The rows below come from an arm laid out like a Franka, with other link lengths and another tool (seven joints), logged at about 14 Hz.
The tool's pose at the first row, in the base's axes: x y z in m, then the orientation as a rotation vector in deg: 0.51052, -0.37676, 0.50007, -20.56, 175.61, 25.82
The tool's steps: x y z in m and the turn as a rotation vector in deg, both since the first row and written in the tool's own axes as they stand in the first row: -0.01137, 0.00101, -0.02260, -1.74, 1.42, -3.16; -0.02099, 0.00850, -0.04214, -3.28, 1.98, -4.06; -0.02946, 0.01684, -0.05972, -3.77, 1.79, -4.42; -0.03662, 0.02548, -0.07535, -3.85, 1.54, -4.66; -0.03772, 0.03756, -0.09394, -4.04, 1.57, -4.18; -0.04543, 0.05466, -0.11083, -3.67, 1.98, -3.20; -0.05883, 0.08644, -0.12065, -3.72, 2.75, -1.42; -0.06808, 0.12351, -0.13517, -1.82, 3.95, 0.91; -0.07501, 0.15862, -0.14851, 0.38, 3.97, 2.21; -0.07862, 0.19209, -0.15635, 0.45, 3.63, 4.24; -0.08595, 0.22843, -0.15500, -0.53, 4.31, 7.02; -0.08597, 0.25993, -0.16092, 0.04, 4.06, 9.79; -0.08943, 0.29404, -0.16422, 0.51, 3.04, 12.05
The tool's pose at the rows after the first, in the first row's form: 0.52160, -0.37976, 0.52264, -25.90, 175.68, 28.34; 0.52945, -0.37624, 0.54400, 27.39, -174.83, -30.54; 0.53597, -0.37162, 0.56366, 27.94, -174.79, -31.34; 0.54112, -0.36646, 0.58147, -28.28, 174.91, 31.54; 0.53962, -0.36028, 0.60274, 27.55, -174.92, -31.83; 0.54338, -0.34747, 0.62416, 26.06, -174.76, -31.13; 0.54923, -0.31769, 0.64325, 23.37, -174.13, -30.93; 0.54989, -0.28525, 0.66811, 19.90, -173.78, -27.66; 0.54872, -0.25482, 0.69115, 17.89, -174.54, -24.34; 0.54463, -0.22507, 0.70828, 14.73, -174.89, -24.32; 0.54342, -0.18919, 0.71762, 10.58, -173.82, -25.54; 0.53627, -0.16153, 0.73216, 6.31, -174.06, -24.72; 0.53185, -0.12993, 0.74511, 2.65, -174.95, -24.29
